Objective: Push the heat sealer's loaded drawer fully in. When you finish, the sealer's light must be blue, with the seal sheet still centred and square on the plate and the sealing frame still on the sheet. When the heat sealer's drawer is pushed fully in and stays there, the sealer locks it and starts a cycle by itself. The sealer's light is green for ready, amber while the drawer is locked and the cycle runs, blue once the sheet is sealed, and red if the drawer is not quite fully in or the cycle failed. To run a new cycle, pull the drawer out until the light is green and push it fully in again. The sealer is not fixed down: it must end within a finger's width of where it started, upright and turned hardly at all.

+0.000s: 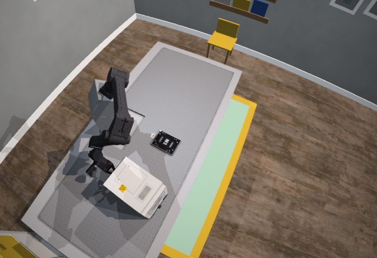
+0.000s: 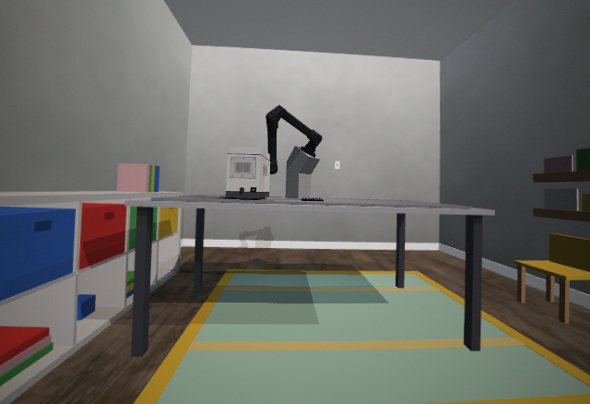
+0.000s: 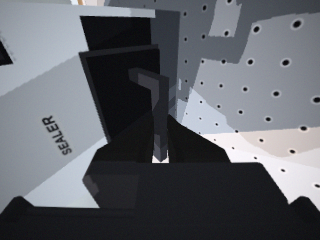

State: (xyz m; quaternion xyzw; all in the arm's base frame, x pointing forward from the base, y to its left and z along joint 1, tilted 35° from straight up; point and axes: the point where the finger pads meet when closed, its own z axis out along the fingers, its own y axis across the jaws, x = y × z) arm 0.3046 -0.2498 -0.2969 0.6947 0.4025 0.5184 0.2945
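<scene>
The dark sealer drawer is 110 mm ahead of my hand, 10 mm to the right of it and 10 mm below it.
</scene>
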